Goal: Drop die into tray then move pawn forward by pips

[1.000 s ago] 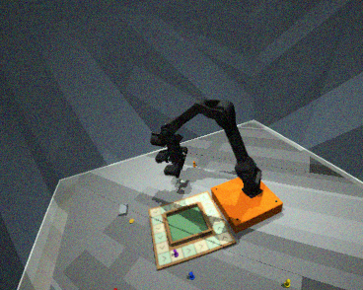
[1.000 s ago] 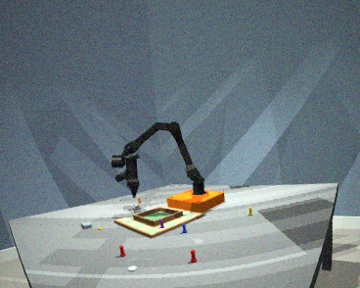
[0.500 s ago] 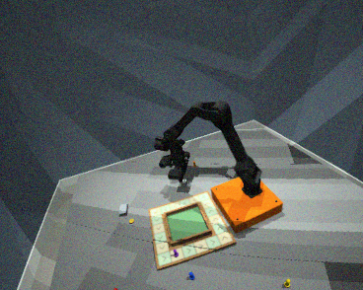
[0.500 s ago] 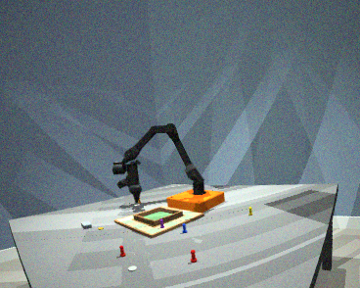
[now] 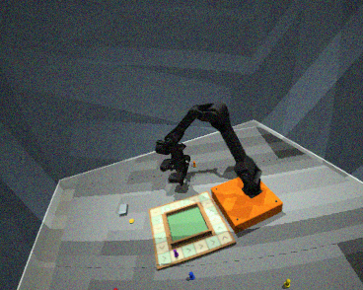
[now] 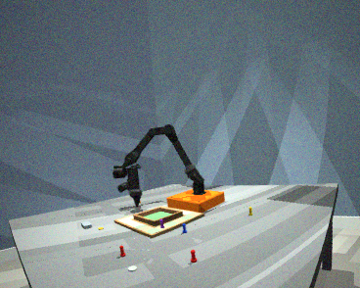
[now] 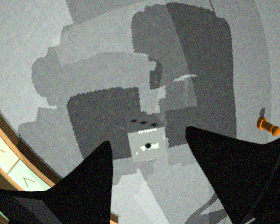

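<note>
Right now my gripper tip is 10 mm above the white die. Round my gripper tip: green dice tray 90 mm ahead, 240 mm to the left, 10 mm below; yellow chip 300 mm ahead, 90 mm to the left, 20 mm below; orange piece 120 mm behind, 100 mm to the right, 10 mm below.
</note>
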